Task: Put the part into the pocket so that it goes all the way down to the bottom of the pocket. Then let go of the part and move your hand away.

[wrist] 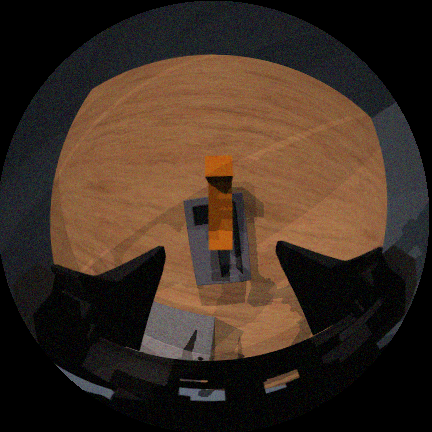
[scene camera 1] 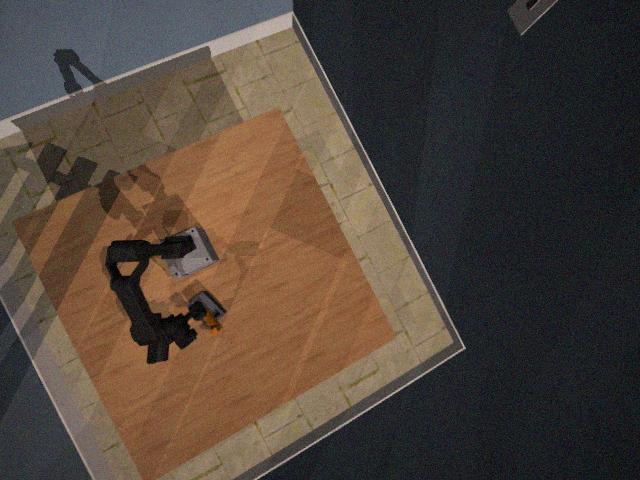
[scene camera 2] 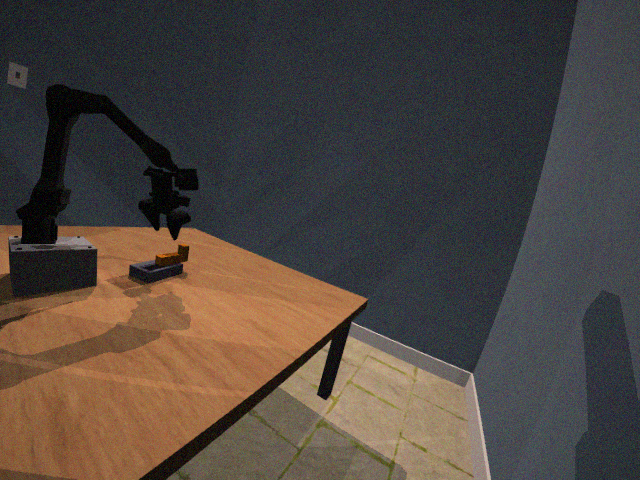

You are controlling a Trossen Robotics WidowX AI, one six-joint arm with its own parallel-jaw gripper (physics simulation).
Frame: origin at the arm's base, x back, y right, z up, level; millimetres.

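Seen in the pictures: gripper, fingertip midpoint: (wrist: 221, 249) (scene camera 1: 197, 320) (scene camera 2: 166, 235); arm's base, link origin: (scene camera 1: 186, 244) (scene camera 2: 38, 241).
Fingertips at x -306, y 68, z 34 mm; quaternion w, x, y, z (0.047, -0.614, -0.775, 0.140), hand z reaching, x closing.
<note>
Pixels of each thing's middle, then the offset from my fingertips to it. Level surfaces: height alone.
- orange part, body centre: (wrist: 219, 206) (scene camera 2: 172, 254) (scene camera 1: 209, 321) dx -35, dy -11, dz -72 mm
- dark grey pocket block, body centre: (wrist: 218, 239) (scene camera 2: 157, 269) (scene camera 1: 207, 309) dx +17, dy -3, dz -120 mm
- wooden table, surface height: dz -138 mm
The orange part (scene camera 1: 212, 323) (scene camera 2: 168, 258) (wrist: 220, 200), a long bar with a raised block at one end, rests on top of the dark grey pocket block (scene camera 2: 168, 273) (wrist: 199, 257). It is turned slightly against the pocket block, and its raised end overhangs the end farther from the arm's base. In the wrist view dark pocket openings show at both sides of the bar and below its near end. The part hides the middle of the pocket. My gripper (scene camera 1: 193, 324) (scene camera 2: 165, 233) (wrist: 221, 249) is open and empty, above the part and apart from it.
The arm's grey base box (scene camera 1: 192, 260) (scene camera 2: 54, 269) (wrist: 177, 322) stands on the wooden table (scene camera 1: 310, 289) (scene camera 2: 232, 330) (wrist: 125, 135), near the pocket block. Arm shadows fall across the table. The table's edge and a leg (scene camera 2: 333, 361) show in the second scene view.
</note>
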